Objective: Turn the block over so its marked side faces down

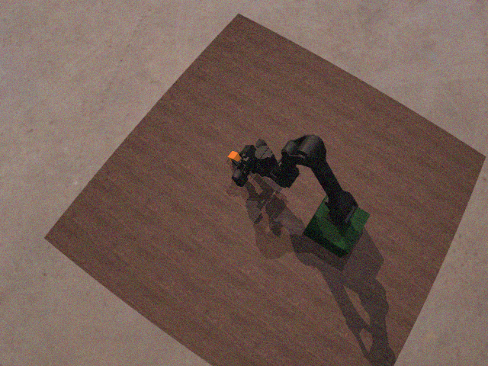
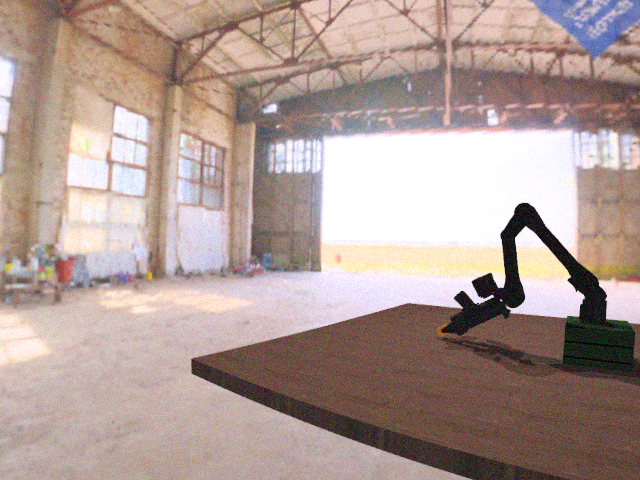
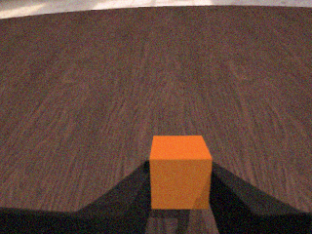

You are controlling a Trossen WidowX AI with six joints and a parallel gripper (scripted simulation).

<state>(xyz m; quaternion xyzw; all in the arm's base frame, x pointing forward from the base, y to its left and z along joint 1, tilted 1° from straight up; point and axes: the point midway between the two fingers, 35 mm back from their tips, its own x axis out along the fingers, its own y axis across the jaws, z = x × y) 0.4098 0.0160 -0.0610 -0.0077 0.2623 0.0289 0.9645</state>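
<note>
My gripper tip is now 10 mm above the orange block.
</note>
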